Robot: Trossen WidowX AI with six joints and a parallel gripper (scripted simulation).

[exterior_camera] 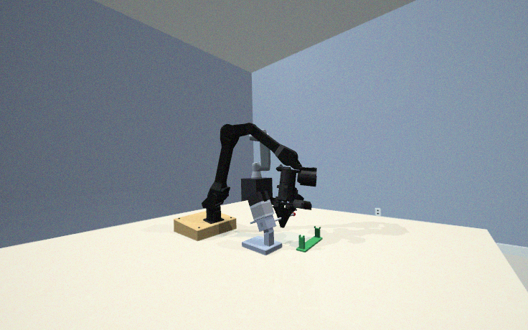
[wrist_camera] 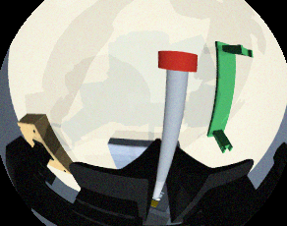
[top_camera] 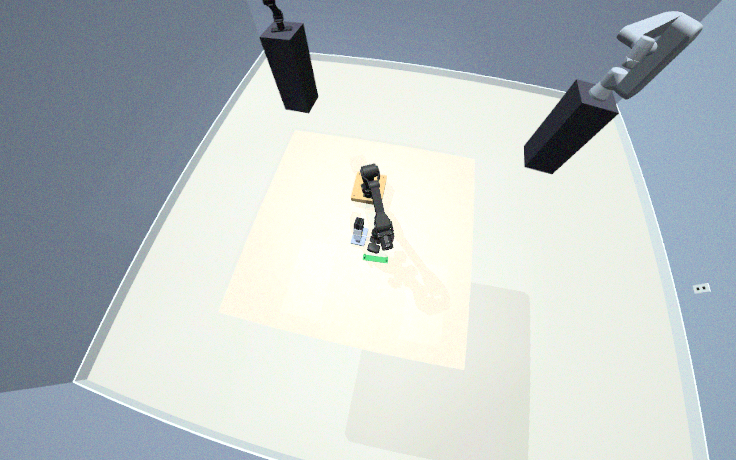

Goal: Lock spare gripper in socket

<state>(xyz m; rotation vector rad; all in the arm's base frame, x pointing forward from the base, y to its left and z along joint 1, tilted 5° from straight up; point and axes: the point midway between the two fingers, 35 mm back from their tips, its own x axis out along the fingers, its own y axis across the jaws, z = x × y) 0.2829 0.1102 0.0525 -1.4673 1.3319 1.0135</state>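
Right now the grey mount is 8 cm to the right of my gripper tip and 1 cm behind it. The rest, counted from my gripper tip: green cradle (9 cm ahead, 4 cm to the left, 2 cm below); spare gripper (8 cm to the right, 8 cm above, 1 cm behind).
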